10 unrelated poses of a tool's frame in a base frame.
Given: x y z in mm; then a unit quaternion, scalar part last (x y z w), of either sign.
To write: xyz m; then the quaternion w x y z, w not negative. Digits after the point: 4 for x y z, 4 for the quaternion.
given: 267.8, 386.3, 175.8, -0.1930, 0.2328, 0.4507, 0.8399
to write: 0.2678, 0.3863, 0.1758, 0.8399, -0.1930, 0.2328, 0.4507
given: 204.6, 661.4, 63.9, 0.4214, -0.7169, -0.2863, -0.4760
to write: 0.2046, 0.6614, 0.0639, 0.4760, -0.4214, 0.7169, 0.2863
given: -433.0, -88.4, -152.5, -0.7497, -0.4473, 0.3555, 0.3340
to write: -0.4330, -0.0884, -0.1525, 0.3340, -0.7497, -0.4473, 0.3555
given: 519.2, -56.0, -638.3, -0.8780, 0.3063, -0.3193, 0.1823
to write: 0.5192, -0.0560, -0.6383, 0.1823, -0.8780, 0.3063, -0.3193
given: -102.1, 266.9, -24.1, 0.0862, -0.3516, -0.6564, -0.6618
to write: -0.1021, 0.2669, -0.0241, 0.6618, -0.0862, 0.3516, 0.6564
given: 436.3, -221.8, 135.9, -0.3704, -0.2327, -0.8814, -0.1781
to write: 0.4363, -0.2218, 0.1359, 0.1781, 0.3704, 0.2327, 0.8814
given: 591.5, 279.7, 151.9, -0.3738, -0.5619, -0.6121, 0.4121
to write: 0.5915, 0.2797, 0.1519, 0.4121, -0.3738, -0.5619, -0.6121
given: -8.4, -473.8, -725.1, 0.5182, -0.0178, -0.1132, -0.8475
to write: -0.0084, -0.4738, -0.7251, 0.8475, -0.5182, 0.0178, 0.1132
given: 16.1, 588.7, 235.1, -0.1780, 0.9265, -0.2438, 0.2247
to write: 0.0161, 0.5887, 0.2351, 0.2247, -0.1780, 0.9265, -0.2438
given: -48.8, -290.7, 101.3, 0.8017, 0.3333, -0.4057, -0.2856
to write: -0.0488, -0.2907, 0.1013, 0.2856, -0.8017, -0.3333, 0.4057
